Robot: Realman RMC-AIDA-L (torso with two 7-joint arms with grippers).
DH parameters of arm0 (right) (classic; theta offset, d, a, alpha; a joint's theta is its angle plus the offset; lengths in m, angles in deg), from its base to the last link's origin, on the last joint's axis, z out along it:
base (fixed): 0 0 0 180
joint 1: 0 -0.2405 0 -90
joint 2: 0 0 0 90
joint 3: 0 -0.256 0 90
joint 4: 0 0 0 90
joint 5: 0 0.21 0 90
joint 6: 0 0 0 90
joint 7: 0 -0.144 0 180
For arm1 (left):
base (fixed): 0 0 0 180
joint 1: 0 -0.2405 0 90
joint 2: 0 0 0 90
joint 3: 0 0.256 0 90
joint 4: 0 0 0 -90
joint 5: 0 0.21 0 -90
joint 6: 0 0 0 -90
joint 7: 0 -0.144 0 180
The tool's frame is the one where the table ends.
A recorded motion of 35 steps. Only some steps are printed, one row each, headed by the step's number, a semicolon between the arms.
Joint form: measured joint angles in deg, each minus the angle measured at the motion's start. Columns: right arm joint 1, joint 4, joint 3, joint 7, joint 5, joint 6, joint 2; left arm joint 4, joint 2, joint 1, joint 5, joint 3, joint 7, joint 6.
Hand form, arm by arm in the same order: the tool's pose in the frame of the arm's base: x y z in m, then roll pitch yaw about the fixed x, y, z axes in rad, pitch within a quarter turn. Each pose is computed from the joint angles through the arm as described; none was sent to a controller.
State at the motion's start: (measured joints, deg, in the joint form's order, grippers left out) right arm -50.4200 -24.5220 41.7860 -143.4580 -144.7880 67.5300 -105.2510; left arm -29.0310 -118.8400 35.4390 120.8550 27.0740 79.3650 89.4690
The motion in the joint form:
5: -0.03 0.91 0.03 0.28 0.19 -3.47 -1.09; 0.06 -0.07 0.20 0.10 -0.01 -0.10 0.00
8: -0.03 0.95 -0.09 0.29 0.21 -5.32 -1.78; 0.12 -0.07 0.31 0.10 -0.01 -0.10 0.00
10: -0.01 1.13 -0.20 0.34 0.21 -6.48 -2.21; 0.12 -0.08 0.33 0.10 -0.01 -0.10 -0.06
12: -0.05 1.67 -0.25 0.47 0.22 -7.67 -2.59; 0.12 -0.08 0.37 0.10 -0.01 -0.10 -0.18
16: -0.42 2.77 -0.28 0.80 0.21 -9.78 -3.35; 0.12 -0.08 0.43 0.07 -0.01 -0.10 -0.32
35: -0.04 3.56 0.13 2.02 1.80 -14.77 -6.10; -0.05 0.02 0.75 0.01 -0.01 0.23 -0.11
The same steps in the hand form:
5: 0.2782 0.4379 0.0472 -2.7762 0.3297 -1.2699; -0.2562 0.3400 -0.0099 -3.0545 -0.6159 0.5288
8: 0.2783 0.4399 0.0432 -2.7660 0.3486 -1.2650; -0.2556 0.3404 -0.0101 -3.0556 -0.6160 0.5279
10: 0.2788 0.4406 0.0402 -2.7609 0.3590 -1.2640; -0.2555 0.3406 -0.0102 -3.0548 -0.6159 0.5277
12: 0.2797 0.4406 0.0362 -2.7571 0.3654 -1.2648; -0.2555 0.3410 -0.0102 -3.0528 -0.6155 0.5271
16: 0.2791 0.4413 0.0278 -2.7512 0.3723 -1.2612; -0.2553 0.3416 -0.0101 -3.0503 -0.6156 0.5260
35: 0.2783 0.4396 0.0058 -2.7479 0.4069 -1.2523; -0.2533 0.3433 -0.0088 -3.0524 -0.6166 0.5231

